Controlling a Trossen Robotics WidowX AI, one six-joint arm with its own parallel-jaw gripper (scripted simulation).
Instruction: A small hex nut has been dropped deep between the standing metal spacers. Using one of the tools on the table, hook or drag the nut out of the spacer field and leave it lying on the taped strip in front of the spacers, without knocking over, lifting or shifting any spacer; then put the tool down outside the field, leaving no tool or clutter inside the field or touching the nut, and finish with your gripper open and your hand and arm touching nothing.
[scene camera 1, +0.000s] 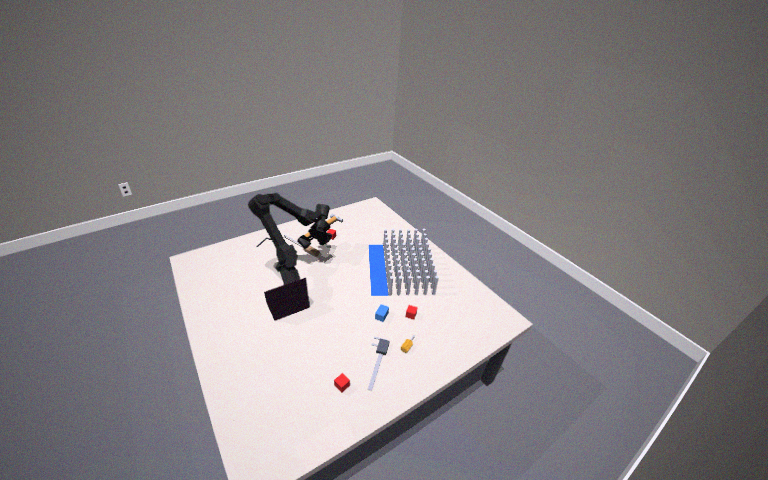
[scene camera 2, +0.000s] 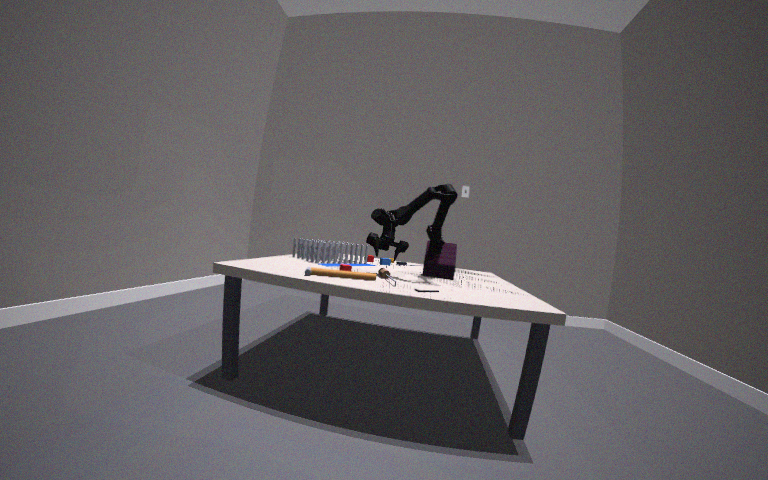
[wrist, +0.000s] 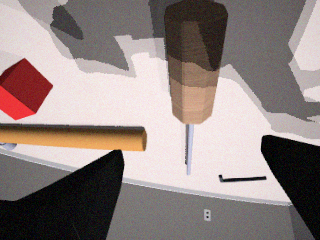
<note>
My gripper (wrist: 192, 150) is open, with nothing in its grasp. I also see a blue taped strip (scene camera 1: 378, 278).
</note>
